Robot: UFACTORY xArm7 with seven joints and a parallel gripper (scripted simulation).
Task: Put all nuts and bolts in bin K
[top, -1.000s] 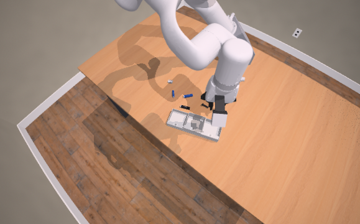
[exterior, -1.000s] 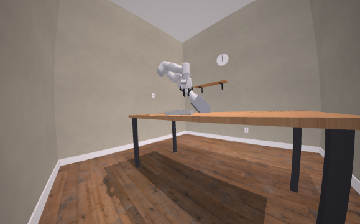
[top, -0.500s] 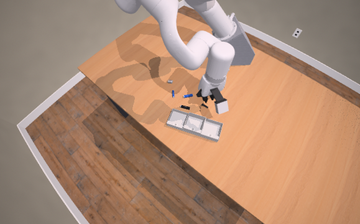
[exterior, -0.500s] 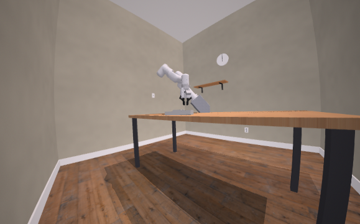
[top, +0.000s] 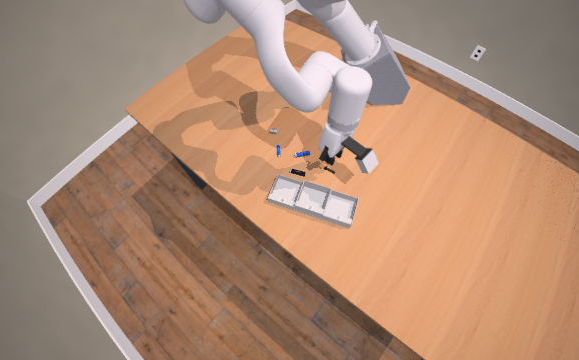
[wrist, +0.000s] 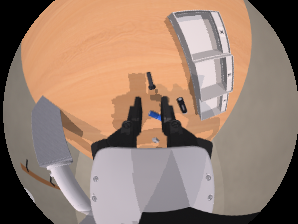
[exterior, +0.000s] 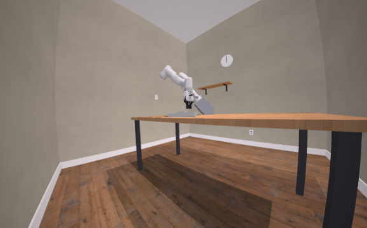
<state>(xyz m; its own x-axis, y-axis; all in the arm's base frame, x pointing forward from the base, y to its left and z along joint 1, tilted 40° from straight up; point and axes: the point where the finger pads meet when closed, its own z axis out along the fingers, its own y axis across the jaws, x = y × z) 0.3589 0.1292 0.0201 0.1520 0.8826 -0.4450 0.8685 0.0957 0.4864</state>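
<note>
My gripper is now 90 mm above the black bolt and 10 mm to the left of it. The rest, counted from my hand: small black part: 90 mm below, 80 mm to the right, 70 mm ahead; then bin: 120 mm ahead, 70 mm below, 10 mm to the left; then blue piece: 100 mm to the right, 90 mm below.
</note>
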